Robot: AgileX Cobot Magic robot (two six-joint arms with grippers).
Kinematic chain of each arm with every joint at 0, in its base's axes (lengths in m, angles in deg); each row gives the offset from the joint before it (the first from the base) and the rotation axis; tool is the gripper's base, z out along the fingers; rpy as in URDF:
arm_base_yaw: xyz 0 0 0.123 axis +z
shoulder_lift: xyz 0 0 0 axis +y
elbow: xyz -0.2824 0 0.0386 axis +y
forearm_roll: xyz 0.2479 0 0.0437 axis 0.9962 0 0.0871
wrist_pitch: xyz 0 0 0 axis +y
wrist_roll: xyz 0.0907 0 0.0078 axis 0.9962 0 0.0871
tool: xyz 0 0 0 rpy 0 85 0
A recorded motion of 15 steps. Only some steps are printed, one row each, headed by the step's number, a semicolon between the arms.
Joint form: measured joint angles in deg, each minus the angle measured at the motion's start. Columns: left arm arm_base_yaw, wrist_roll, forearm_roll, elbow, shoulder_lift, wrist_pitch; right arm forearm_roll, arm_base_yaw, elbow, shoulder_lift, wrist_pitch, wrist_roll.
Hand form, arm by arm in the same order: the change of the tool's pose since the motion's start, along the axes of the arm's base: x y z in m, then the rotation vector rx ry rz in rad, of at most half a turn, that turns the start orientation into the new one. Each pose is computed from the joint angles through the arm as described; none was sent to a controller.
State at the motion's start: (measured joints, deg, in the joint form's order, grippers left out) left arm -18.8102 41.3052 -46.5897 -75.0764 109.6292 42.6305; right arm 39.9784 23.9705 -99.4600 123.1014 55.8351 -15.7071
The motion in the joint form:
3: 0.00 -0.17 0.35 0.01 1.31 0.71; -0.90 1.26 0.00 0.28 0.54 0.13
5: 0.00 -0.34 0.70 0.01 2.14 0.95; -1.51 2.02 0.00 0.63 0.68 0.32
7: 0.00 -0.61 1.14 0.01 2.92 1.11; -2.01 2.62 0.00 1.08 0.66 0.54
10: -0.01 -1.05 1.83 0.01 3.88 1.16; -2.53 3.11 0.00 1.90 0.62 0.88
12: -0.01 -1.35 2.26 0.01 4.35 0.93; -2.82 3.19 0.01 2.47 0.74 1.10
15: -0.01 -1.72 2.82 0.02 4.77 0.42; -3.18 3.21 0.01 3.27 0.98 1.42
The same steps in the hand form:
3: 0.0004 -0.0005 -0.0095 0.0103 0.0314 -0.0085; -0.0055 0.0080 -0.0031 -0.0167 0.0071 0.0309
5: 0.0009 -0.0006 -0.0155 0.0187 0.0485 -0.0119; -0.0084 0.0127 -0.0064 -0.0285 0.0122 0.0465
7: 0.0014 -0.0005 -0.0212 0.0280 0.0642 -0.0139; -0.0103 0.0166 -0.0104 -0.0391 0.0177 0.0566
10: 0.0020 -0.0003 -0.0284 0.0415 0.0820 -0.0148; -0.0113 0.0198 -0.0174 -0.0526 0.0298 0.0632
12: 0.0027 0.0000 -0.0319 0.0497 0.0876 -0.0121; -0.0112 0.0203 -0.0223 -0.0614 0.0408 0.0646
15: 0.0037 0.0006 -0.0352 0.0598 0.0887 -0.0068; -0.0109 0.0204 -0.0290 -0.0731 0.0575 0.0653

